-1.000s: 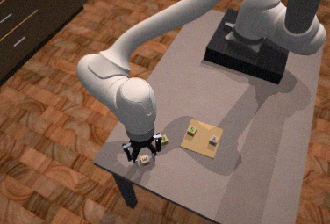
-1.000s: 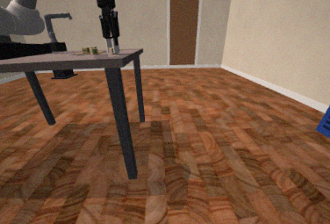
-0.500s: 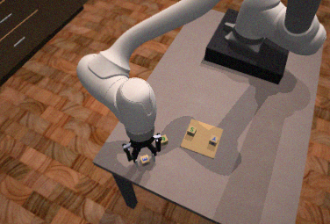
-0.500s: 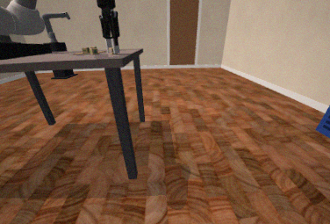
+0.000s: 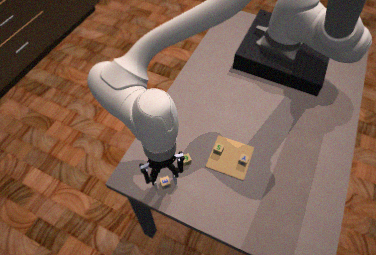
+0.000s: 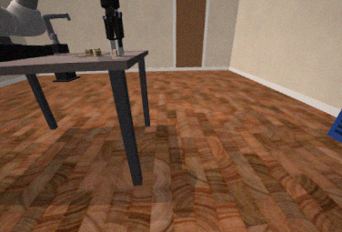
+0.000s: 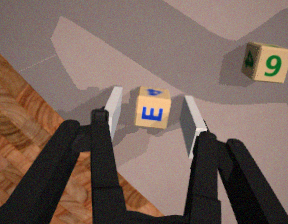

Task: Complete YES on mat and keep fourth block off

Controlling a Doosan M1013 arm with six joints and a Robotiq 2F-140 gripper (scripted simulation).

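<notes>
Now: the tan mat 21 cm behind my hand, 14 cm to the left of it and 3 cm below it.
</notes>
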